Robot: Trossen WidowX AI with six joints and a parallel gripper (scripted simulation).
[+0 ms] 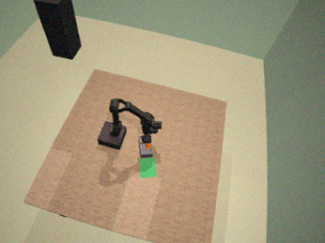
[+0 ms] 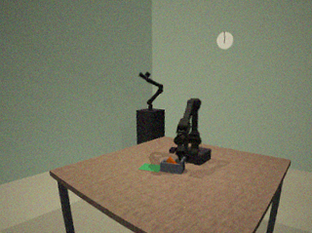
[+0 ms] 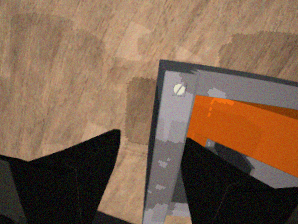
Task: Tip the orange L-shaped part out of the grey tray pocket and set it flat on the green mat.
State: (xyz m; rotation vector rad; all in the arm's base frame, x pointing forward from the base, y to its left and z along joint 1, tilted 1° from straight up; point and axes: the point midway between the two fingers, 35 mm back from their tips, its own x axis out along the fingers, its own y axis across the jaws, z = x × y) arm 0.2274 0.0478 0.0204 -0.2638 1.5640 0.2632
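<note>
My gripper tip is 50 mm to the left of the orange L-shaped part, 20 mm short of it and 20 mm above it. Also, from my gripper tip: green mat (220 mm to the right, 80 mm below, 80 mm ahead).
</note>
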